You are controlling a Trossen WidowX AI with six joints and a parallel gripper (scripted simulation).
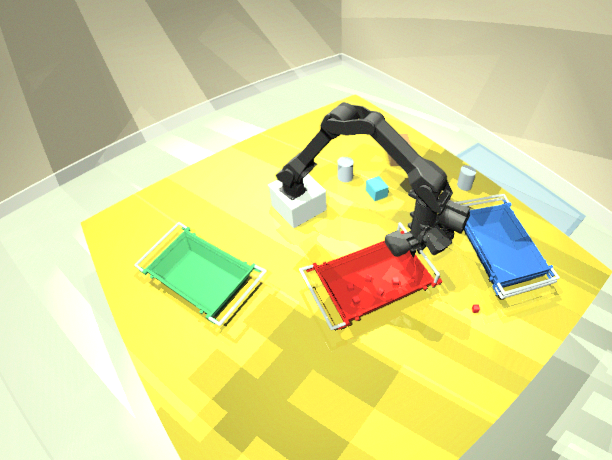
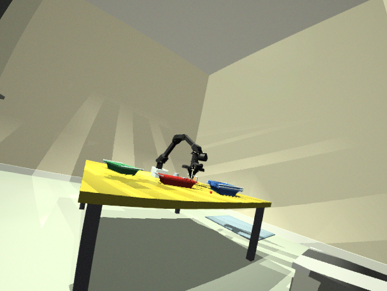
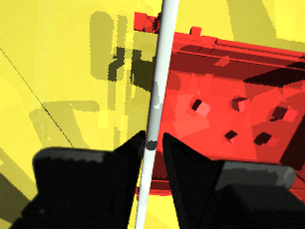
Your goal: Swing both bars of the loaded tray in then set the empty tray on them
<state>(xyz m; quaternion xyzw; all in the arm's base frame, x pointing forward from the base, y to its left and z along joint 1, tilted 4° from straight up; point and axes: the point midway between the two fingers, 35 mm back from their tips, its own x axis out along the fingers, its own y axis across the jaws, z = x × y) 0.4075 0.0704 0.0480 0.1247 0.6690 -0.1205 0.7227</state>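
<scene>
Now: gripper tip 390 mm past the green tray, 440 mm to the left of it and 30 mm above it. Also, from my gripper tip: brown box: 340 mm behind, 390 mm to the left, 40 mm below; red block: 210 mm ahead, 20 mm to the left, 60 mm below; cyan cube: 270 mm behind, 170 mm to the left, 50 mm below.
</scene>
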